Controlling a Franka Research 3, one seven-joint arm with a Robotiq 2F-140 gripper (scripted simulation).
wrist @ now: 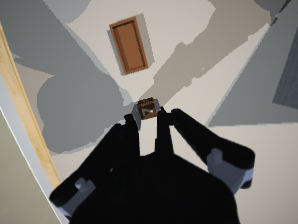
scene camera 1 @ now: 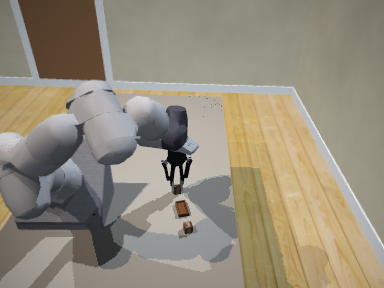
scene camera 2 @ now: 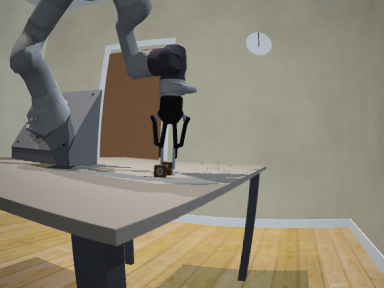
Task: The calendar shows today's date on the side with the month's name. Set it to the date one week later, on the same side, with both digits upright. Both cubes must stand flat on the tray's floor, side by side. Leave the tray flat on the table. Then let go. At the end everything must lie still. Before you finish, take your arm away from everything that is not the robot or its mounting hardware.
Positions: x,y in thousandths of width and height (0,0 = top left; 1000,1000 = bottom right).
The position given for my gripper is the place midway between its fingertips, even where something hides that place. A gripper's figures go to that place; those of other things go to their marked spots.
My gripper (wrist: 495,480) is 0.22 m from the lens. A brown tray (wrist: 421,150) is 0.22 m from the lens.
